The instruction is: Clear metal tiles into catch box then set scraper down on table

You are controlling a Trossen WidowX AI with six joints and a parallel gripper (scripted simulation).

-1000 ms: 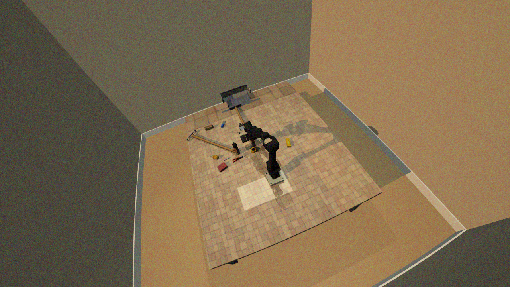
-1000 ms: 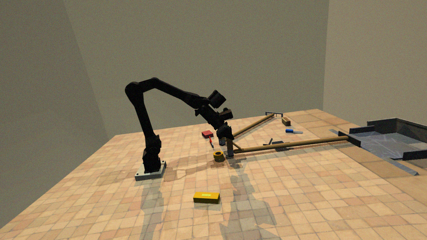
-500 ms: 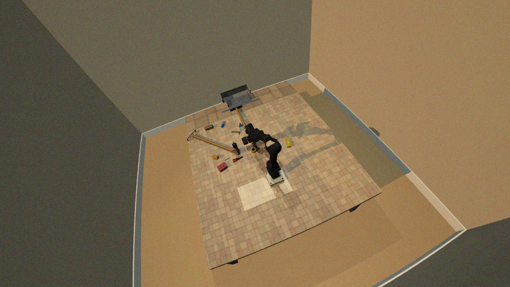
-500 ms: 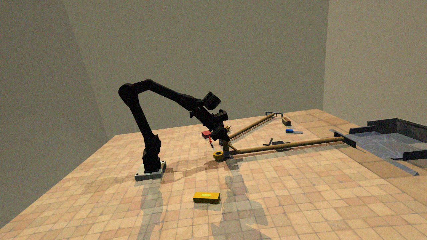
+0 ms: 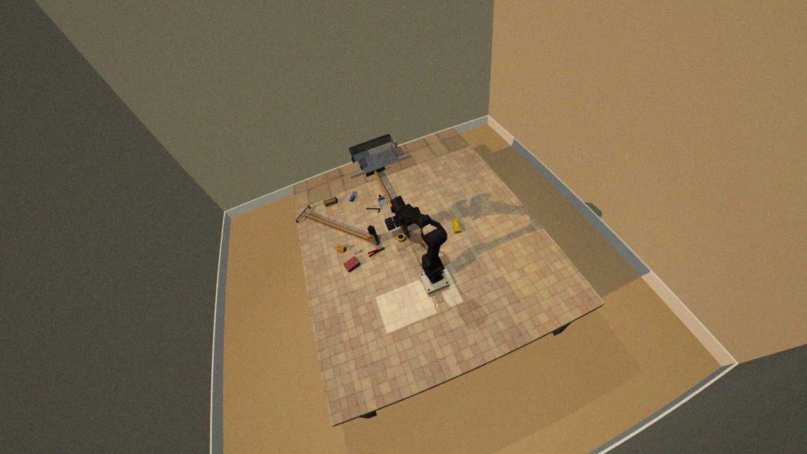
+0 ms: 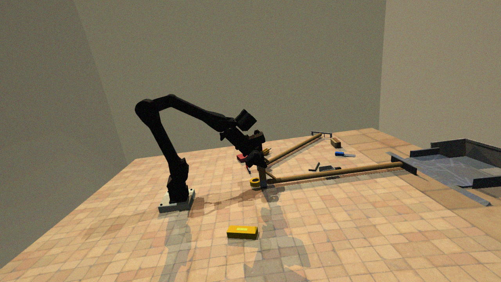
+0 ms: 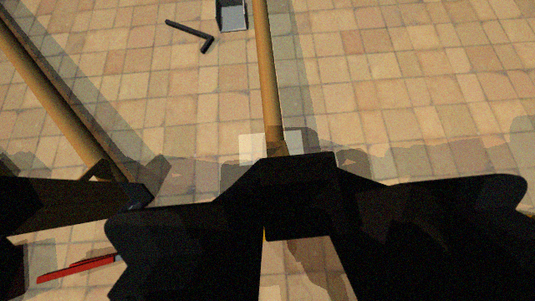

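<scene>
My gripper tip is 8 cm above the yellow tape roll, 5 cm past it and 4 cm to the right of it. From my gripper tip the other things lie so: red screwdriver (19 cm to the left, 8 cm below, 6 cm behind); yellow block (25 cm to the right, 13 cm behind, 8 cm below); hex key (23 cm ahead, 9 cm to the left, 9 cm below).
</scene>
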